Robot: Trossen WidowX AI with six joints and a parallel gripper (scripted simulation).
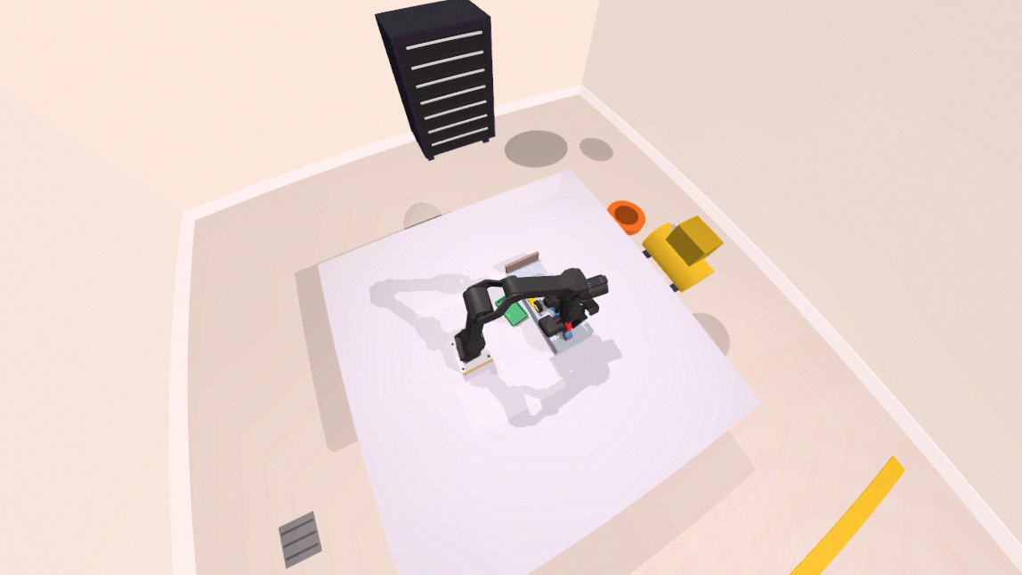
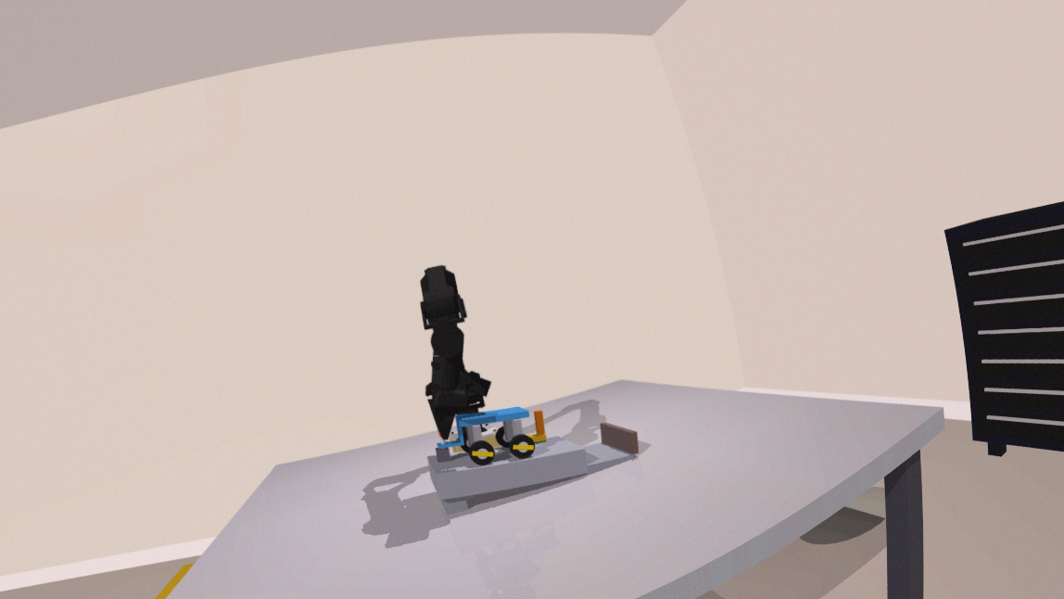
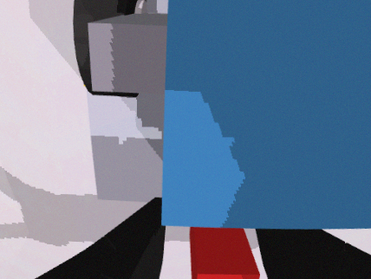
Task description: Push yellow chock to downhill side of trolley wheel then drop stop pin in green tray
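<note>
The green tray is 19 cm to the left of my gripper tip, 13 cm below it and 10 cm behind it. The rest, counted from my gripper tip: grey ramp 10 cm to the left, 8 cm below, 2 cm ahead; red-headed stop pin right at my gripper tip; blue trolley 9 cm to the left, 2 cm below, 2 cm ahead.
</note>
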